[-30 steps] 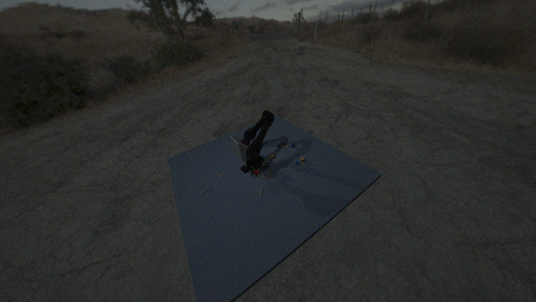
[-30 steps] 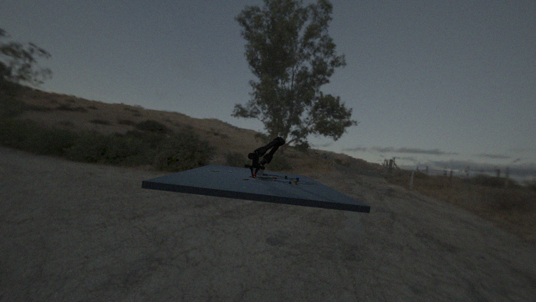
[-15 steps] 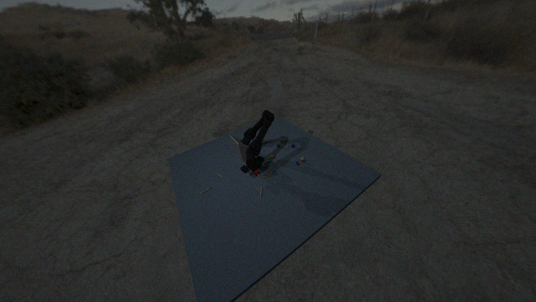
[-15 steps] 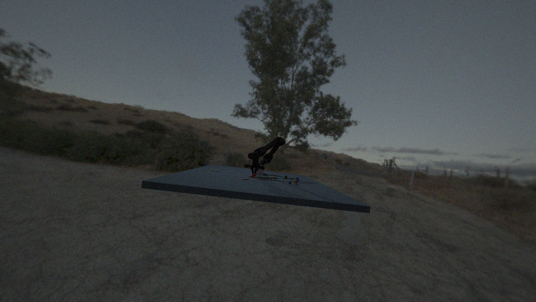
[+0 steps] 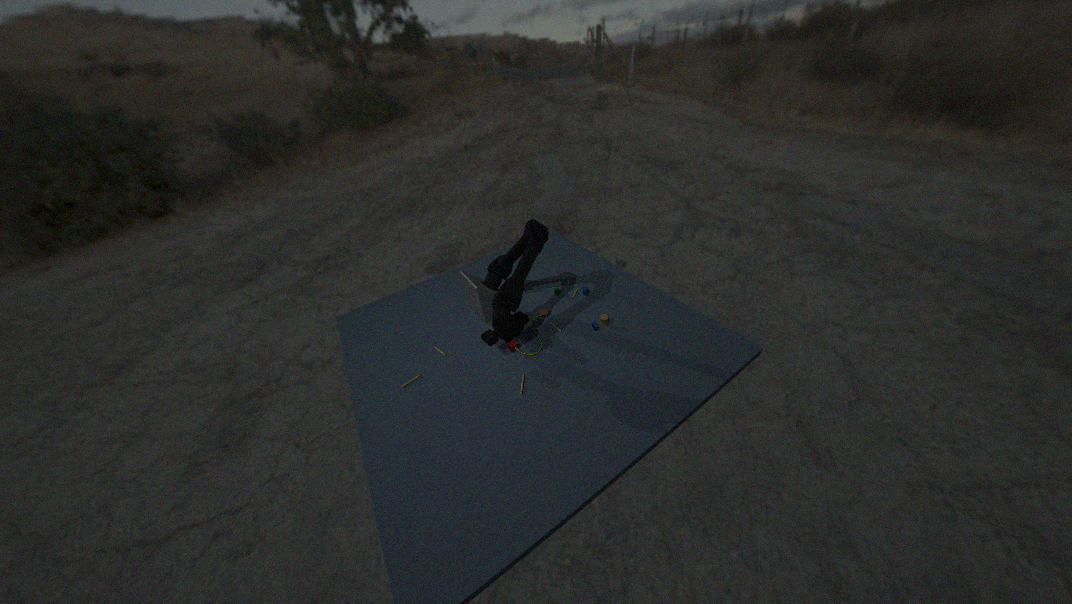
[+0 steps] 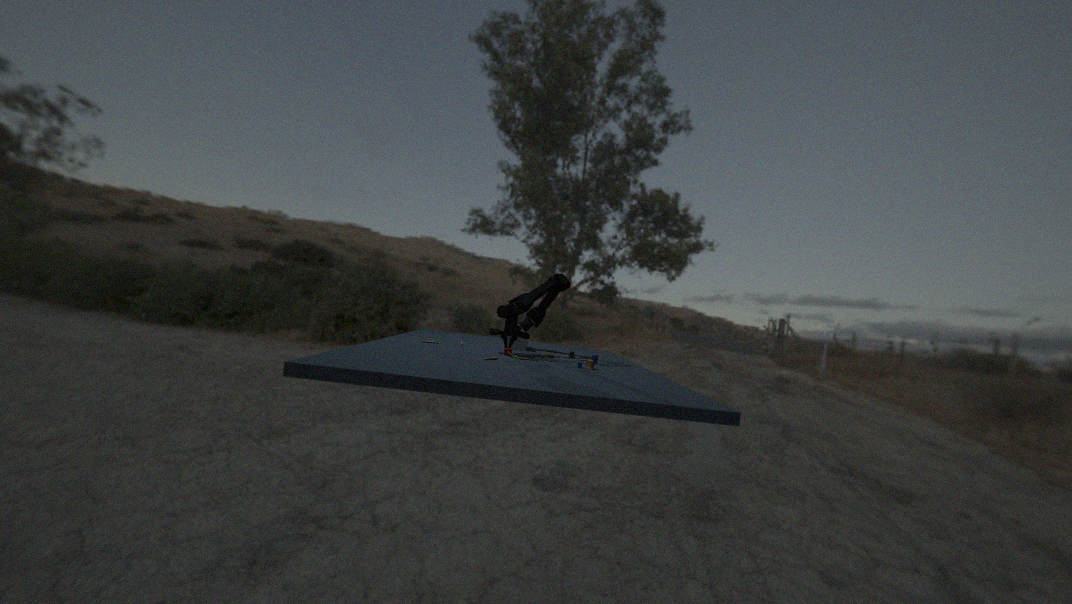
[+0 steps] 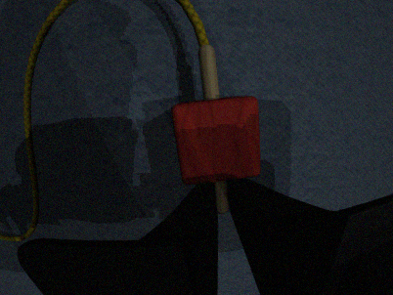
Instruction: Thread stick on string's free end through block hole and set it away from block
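My gripper tip is now 3 cm short of the red block and 1 cm below it. The rest, counted from my gripper tip: thin wooden stick (4 cm ahead, 1 cm above); green object (9 cm behind, 36 cm to the left, 1 cm above); blue object (18 cm ahead, 30 cm to the left).
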